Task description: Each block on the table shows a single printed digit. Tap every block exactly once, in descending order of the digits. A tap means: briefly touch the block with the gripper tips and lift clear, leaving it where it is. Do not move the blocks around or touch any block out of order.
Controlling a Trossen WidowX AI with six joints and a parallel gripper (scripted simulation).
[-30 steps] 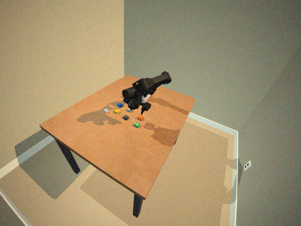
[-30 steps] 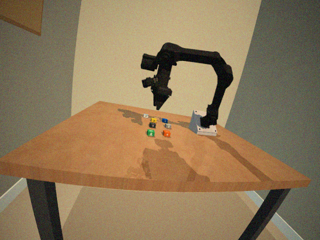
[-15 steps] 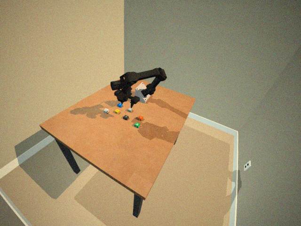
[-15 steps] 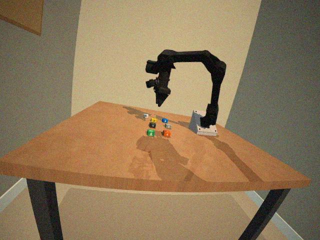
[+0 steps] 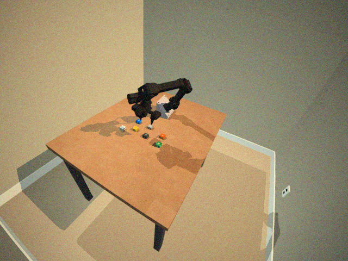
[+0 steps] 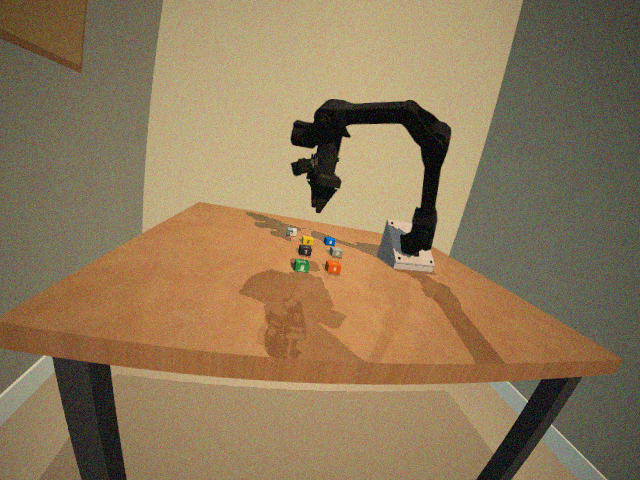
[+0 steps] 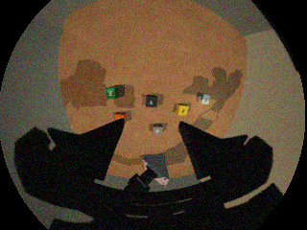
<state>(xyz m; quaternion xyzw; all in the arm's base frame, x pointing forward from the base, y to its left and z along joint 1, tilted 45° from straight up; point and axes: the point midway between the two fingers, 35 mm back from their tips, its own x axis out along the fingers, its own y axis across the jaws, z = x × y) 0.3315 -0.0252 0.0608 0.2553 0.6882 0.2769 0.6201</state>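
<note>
Right now my gripper tip is 3 cm short of the green block, 12 cm to the right of it and 12 cm above it. From my gripper tip the other things lie so: yellow block 1 cm behind, 10 cm to the right, 12 cm below; black block 12 cm below; grey block 9 cm behind, 3 cm to the right, 12 cm below.
</note>
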